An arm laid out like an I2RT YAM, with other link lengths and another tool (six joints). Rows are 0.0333 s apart.
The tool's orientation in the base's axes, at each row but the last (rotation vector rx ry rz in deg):
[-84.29, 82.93, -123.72]
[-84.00, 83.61, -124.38]
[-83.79, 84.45, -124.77]
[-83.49, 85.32, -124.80]
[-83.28, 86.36, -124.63]
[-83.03, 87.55, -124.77]
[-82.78, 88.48, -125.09]
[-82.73, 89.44, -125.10]
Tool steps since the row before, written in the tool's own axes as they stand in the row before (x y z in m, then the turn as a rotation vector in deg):
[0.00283, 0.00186, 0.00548, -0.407, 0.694, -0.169]
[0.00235, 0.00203, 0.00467, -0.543, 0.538, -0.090]
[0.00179, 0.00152, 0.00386, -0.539, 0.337, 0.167]
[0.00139, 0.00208, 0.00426, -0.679, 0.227, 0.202]
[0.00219, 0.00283, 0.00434, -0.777, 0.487, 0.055]
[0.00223, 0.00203, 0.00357, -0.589, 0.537, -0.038]
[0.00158, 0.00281, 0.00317, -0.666, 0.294, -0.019]
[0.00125, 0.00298, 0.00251, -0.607, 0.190, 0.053]
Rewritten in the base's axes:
[0.00218, -0.00603, 0.00063, -0.178, -0.018, -0.802]
[0.00165, -0.00536, 0.00018, 0.010, 0.091, -0.764]
[0.00145, -0.00428, 0.00017, 0.281, 0.027, -0.594]
[0.00170, -0.00461, -0.00052, 0.423, 0.139, -0.595]
[0.00099, -0.00550, -0.00063, 0.263, 0.163, -0.865]
[0.00064, -0.00463, -0.00004, 0.073, 0.095, -0.789]
[0.00032, -0.00438, -0.00108, 0.228, 0.241, -0.648]
[-0.00011, -0.00382, -0.00146, 0.292, 0.209, -0.528]

